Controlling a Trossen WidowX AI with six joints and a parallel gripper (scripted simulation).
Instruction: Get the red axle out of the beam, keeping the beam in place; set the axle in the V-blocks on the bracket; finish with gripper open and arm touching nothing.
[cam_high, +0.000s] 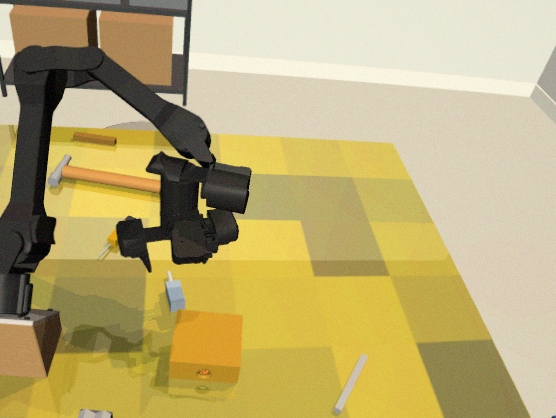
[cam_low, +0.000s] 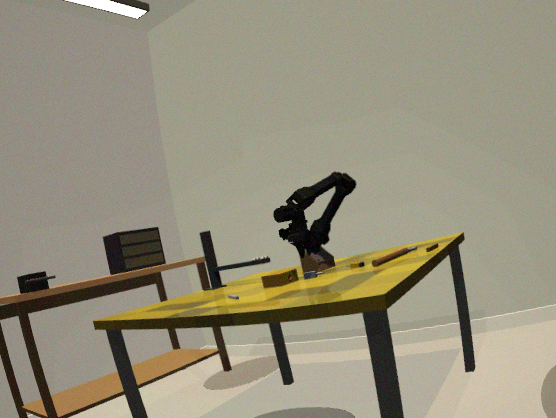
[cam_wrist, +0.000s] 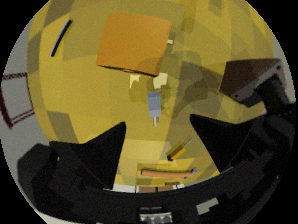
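My gripper tip is 110 mm to the left of the orange beam, 70 mm above it and 50 mm short of it. Also, from my gripper tip: brown stick (480 mm to the left, 200 mm behind, 80 mm below); then yellow screwdriver (150 mm to the left, 120 mm behind, 80 mm below).
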